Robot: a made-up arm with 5 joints. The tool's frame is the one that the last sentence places.
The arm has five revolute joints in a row. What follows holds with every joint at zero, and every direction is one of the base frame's. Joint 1 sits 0.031 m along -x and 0.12 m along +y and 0.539 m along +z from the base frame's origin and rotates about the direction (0.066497, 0.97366, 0.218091). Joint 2 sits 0.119 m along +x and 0.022 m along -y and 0.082 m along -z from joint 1 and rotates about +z. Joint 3 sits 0.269 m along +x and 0.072 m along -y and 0.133 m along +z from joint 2 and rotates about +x. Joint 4 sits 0.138 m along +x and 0.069 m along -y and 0.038 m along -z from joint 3 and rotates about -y. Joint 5 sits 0.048 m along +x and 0.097 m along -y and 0.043 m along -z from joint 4 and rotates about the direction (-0.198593, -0.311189, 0.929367). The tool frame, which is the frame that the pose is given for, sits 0.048 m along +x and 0.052 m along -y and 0.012 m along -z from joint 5; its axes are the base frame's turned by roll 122.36, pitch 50.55 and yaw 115.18 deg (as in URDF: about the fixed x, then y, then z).
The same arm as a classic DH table. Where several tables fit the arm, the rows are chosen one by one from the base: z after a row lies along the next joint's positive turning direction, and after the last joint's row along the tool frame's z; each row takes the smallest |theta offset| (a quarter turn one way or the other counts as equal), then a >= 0, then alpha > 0; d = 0 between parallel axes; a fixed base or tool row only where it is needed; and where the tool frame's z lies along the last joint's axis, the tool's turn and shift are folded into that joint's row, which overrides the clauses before.
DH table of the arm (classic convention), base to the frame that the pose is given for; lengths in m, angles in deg. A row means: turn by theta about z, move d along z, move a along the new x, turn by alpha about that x. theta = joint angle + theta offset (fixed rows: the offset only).
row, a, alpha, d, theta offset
base (fixed), -0.0391, -77.4, 0.5127, -3.91
joint 1, 0.1202, 77.4, 0.1063, 0
joint 2, 0.072, -90, 0.0541, -86.09
joint 3, 0.038, 90, 0.407, 90
joint 4, -0.038, 71.87, 0.1831, -77.94
joint 5, 0.0458, -119.88, -0.0277, 78.12
tool (fixed), 0, 0, 0.0635, 103.55

